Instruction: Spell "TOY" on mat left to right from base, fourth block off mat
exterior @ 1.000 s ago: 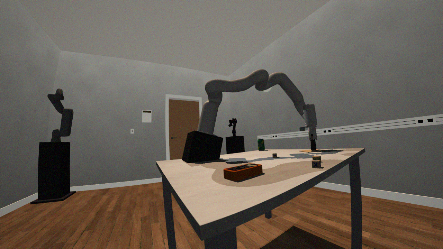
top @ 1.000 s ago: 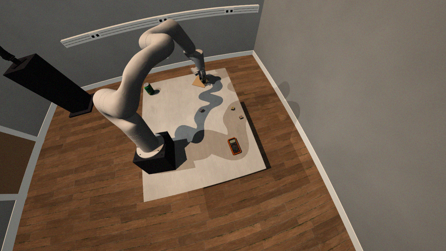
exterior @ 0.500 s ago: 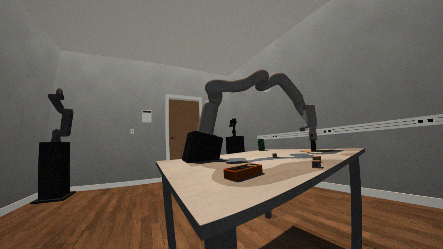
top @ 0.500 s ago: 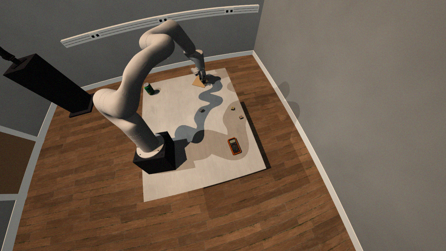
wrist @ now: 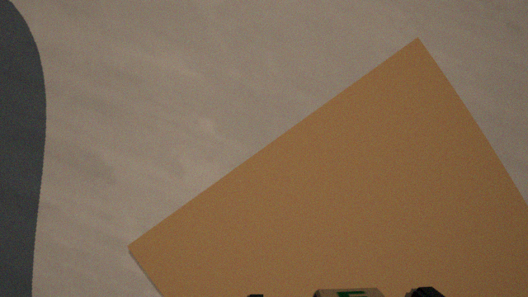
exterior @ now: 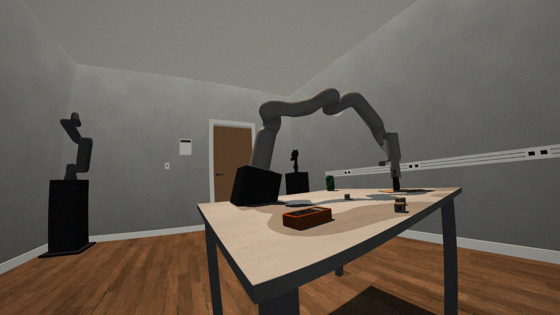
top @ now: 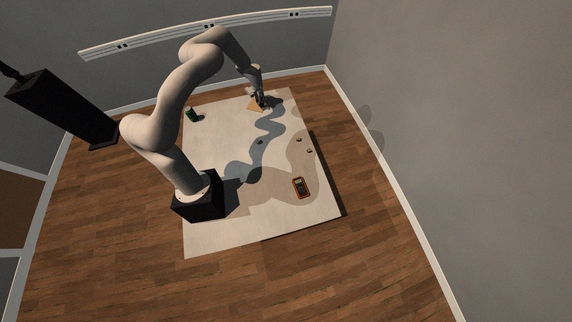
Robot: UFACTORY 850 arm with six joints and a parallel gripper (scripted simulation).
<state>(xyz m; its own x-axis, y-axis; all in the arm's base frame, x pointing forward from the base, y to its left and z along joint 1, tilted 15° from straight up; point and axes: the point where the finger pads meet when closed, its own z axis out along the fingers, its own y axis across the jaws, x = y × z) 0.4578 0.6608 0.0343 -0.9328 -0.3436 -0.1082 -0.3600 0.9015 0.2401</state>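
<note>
The block lies 1 cm below my hand. The rest, counted from my hand: orange multimeter 11 cm ahead, 74 cm to the right, 1 cm below; then green soda can 54 cm behind, 4 cm above; then tan square mat 2 cm behind, 1 cm to the left, 2 cm below.
</note>
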